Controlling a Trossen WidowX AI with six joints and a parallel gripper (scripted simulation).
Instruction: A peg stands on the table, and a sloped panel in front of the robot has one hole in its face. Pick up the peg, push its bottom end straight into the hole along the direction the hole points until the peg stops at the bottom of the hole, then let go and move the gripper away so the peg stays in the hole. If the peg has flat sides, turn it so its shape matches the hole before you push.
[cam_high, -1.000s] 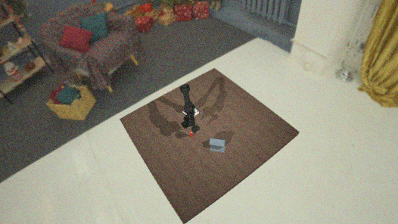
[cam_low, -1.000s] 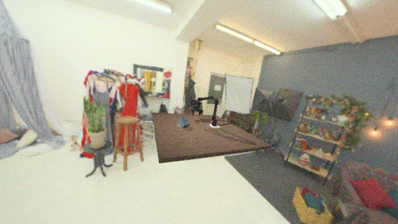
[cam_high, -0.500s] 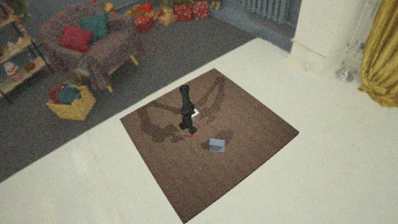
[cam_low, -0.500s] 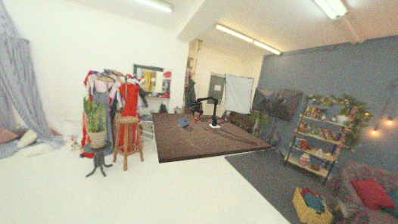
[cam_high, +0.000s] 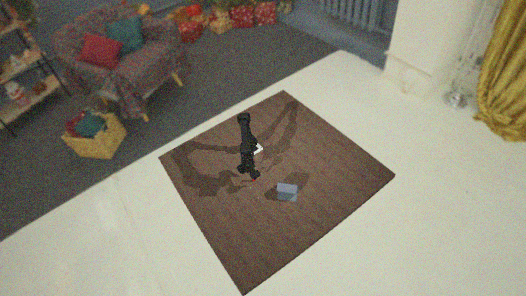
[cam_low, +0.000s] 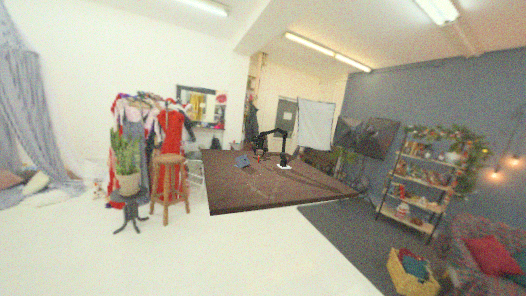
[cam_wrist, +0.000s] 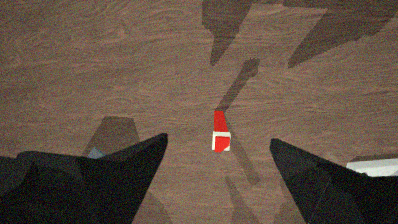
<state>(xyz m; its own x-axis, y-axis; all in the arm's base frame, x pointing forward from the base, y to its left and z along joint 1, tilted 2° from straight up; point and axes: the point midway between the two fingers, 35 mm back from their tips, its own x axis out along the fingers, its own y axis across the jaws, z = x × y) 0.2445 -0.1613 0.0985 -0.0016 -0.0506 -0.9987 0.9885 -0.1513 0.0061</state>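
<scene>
Right now my gripper tip is 2 cm above the red peg. Also, from my gripper tip: grey sloped panel (23 cm ahead, 13 cm to the left, 2 cm below).
</scene>
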